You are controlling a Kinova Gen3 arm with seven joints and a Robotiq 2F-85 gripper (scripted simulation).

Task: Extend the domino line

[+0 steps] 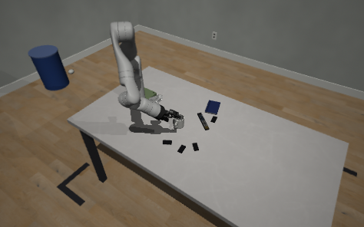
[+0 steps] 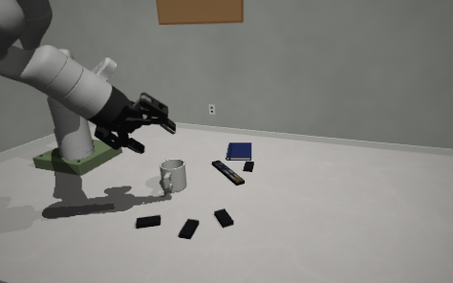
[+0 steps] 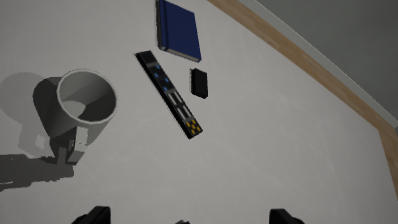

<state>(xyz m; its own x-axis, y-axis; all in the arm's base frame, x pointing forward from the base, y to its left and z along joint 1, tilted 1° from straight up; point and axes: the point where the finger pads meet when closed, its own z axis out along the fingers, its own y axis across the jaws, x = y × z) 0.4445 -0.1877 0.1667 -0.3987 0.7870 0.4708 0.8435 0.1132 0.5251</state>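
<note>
The domino lies 40 mm behind my hand, 20 mm to the right of it and 200 mm below it. From my hand the other things lie so: blue book (40 mm ahead, 430 mm to the left, 200 mm below); then white mug (60 mm behind, 150 mm to the left, 180 mm below).
</note>
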